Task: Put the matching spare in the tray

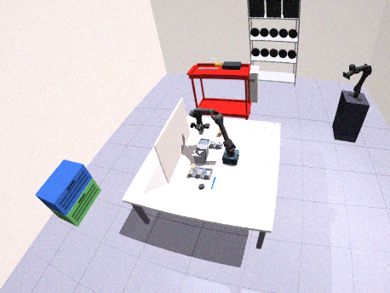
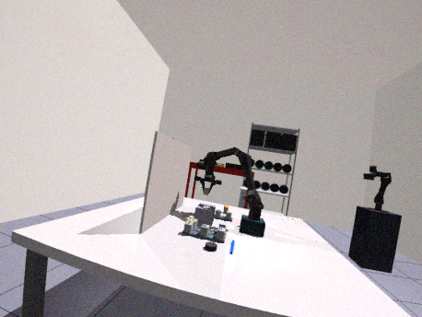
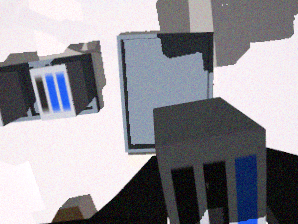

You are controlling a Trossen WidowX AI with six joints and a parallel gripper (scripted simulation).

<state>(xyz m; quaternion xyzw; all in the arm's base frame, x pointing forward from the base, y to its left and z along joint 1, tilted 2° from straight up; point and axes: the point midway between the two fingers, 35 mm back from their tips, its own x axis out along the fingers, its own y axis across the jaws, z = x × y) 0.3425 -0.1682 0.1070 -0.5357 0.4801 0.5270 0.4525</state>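
My gripper tip is 14 cm above the grey-blue tray. Also, from my gripper tip: grey mounted unit: 20 cm to the left, 10 cm below, 6 cm behind; then white panel: 22 cm to the left, 17 cm ahead, 8 cm above; then blue pen: 46 cm to the left, 26 cm behind, 14 cm below.
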